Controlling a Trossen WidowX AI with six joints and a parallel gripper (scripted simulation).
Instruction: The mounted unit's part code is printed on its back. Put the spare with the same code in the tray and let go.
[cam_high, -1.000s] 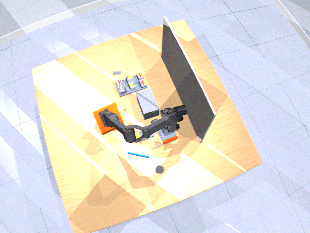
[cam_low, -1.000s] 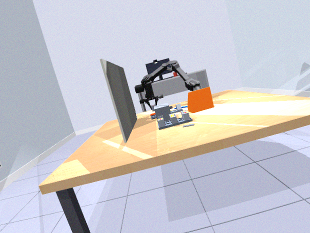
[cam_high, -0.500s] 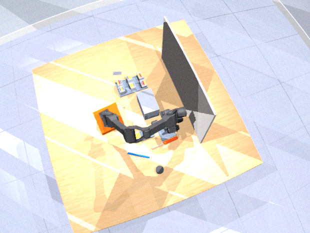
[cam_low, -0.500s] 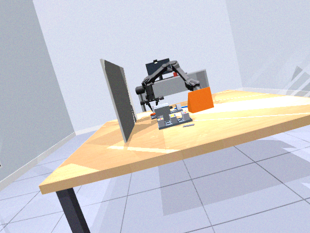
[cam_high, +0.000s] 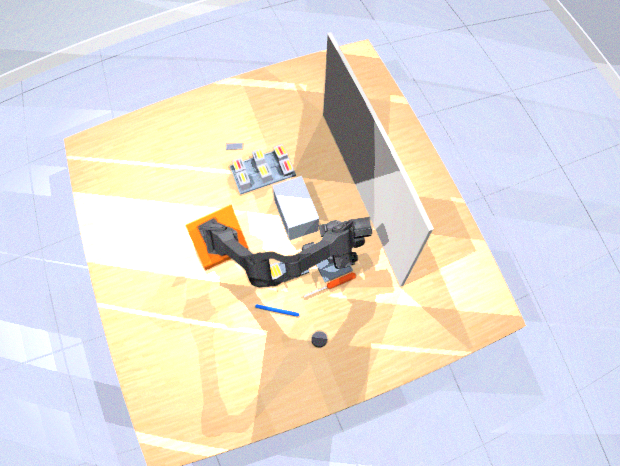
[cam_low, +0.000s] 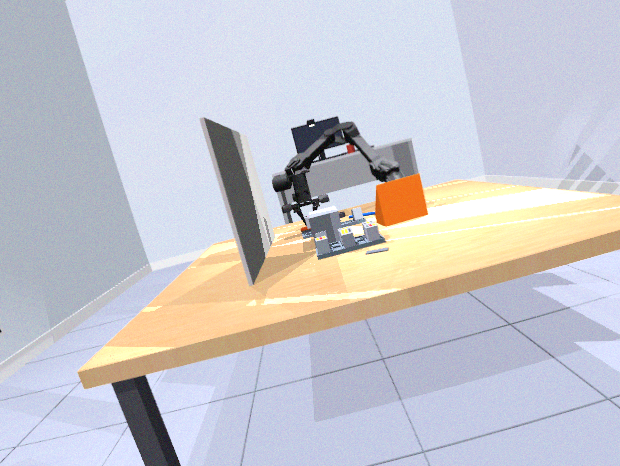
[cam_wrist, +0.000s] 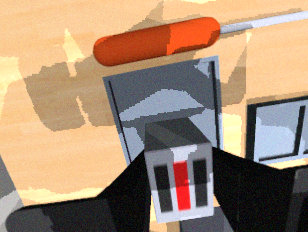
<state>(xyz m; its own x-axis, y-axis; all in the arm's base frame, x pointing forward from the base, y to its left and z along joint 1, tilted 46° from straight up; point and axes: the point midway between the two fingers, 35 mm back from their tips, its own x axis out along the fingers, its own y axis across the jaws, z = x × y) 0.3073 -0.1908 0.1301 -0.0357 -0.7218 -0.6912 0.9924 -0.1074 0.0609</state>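
My gripper tip is now 3 cm above the flat grey tray. Round my gripper tip: dark tape roll: 16 cm behind, 21 cm to the right, 3 cm below; mounted unit: 3 cm behind, 20 cm to the left, 1 cm above; blue pen: 23 cm behind, 7 cm to the right, 3 cm below.
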